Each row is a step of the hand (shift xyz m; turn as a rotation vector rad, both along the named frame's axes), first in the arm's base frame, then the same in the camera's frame.
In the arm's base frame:
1: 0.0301 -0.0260 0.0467 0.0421 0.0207 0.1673
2: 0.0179 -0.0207 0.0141 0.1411 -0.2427 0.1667
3: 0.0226 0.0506 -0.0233 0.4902 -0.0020 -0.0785
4: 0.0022 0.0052 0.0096 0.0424 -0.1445 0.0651
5: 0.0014 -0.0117 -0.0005 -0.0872 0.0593 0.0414
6: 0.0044 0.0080 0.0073 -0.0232 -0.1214 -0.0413
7: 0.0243 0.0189 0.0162 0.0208 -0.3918 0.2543
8: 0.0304 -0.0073 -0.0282 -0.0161 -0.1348 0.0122
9: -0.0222 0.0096 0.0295 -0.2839 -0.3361 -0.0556
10: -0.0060 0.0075 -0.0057 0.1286 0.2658 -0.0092
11: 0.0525 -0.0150 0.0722 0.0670 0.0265 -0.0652
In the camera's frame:
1: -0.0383 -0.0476 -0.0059 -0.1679 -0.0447 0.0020
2: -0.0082 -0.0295 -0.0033 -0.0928 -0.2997 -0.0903
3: 0.0052 0.0253 0.0543 0.0444 -0.3168 0.3797
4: -0.0109 0.0004 0.0025 -0.0202 -0.1441 -0.0758
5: 0.0040 -0.0092 -0.0062 -0.0520 0.0934 -0.0374
6: -0.0097 0.0014 0.0064 0.0779 -0.0636 -0.0829
7: -0.0227 -0.0059 0.0257 -0.1227 -0.3418 -0.2945
8: 0.0271 -0.0204 0.0249 0.0308 -0.0879 -0.0995
9: -0.0296 0.0163 -0.0177 0.1737 -0.0390 -0.4062
10: 0.0035 0.0105 0.0017 -0.0808 0.1053 0.2639
11: -0.0673 -0.0595 0.0111 0.0496 -0.0140 0.0824

